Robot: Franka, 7 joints.
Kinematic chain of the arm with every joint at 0, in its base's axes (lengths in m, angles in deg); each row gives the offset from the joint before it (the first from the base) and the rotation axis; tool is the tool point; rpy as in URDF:
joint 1: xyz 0 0 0.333 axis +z
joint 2: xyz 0 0 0 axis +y
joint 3: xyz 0 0 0.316 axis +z
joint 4: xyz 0.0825 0 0 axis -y
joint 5: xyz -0.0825 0 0.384 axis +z
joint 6: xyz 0 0 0 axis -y
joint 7: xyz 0.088 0 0 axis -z
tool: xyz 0 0 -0.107 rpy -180 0 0
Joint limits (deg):
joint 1: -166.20..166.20
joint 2: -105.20..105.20
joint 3: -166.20..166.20
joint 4: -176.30..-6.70
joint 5: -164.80..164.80
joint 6: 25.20..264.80
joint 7: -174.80..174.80
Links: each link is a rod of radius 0.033 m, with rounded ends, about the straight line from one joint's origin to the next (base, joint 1, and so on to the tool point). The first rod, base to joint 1, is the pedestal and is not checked.
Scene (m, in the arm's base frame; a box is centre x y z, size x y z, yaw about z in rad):
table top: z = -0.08
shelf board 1: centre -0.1 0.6 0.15 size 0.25 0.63 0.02 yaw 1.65
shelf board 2: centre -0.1 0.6 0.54 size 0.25 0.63 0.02 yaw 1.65
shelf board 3: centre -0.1 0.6 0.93 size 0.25 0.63 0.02 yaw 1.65
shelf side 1: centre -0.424 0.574 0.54 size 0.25 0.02 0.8 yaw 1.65
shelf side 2: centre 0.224 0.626 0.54 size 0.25 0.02 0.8 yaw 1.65
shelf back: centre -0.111 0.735 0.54 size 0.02 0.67 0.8 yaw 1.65
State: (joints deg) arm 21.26 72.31 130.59 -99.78 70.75 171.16 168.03
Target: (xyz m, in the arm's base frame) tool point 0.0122 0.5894 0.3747
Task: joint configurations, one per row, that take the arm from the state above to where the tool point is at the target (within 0.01 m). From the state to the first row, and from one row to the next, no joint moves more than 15 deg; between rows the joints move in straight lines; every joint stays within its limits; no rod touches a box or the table.
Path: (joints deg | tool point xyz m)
1: 13.25 80.45 139.66 -114.35 73.26 171.72 168.03 | 0.0316 0.4488 0.7609
2: 5.23 88.60 148.72 -128.92 75.78 172.28 168.03 | 0.0374 0.3435 0.7562
3: -1.76 88.20 136.90 -137.55 79.61 178.52 168.03 | 0.0208 0.3939 0.6322
4: -8.75 87.81 125.07 -146.18 83.45 184.77 168.03 | 0.0224 0.4078 0.4997
5: -15.74 87.41 113.24 -154.81 87.28 191.02 168.03 | 0.0287 0.3819 0.3747
6: -5.66 85.32 108.90 -143.04 83.55 187.16 168.03 | 0.0303 0.4532 0.3817
7: 4.42 83.23 104.57 -131.27 79.82 183.30 168.03 | 0.0247 0.5232 0.3805
8: 14.49 81.14 100.23 -119.49 76.08 179.44 168.03 | 0.0123 0.5894 0.3747

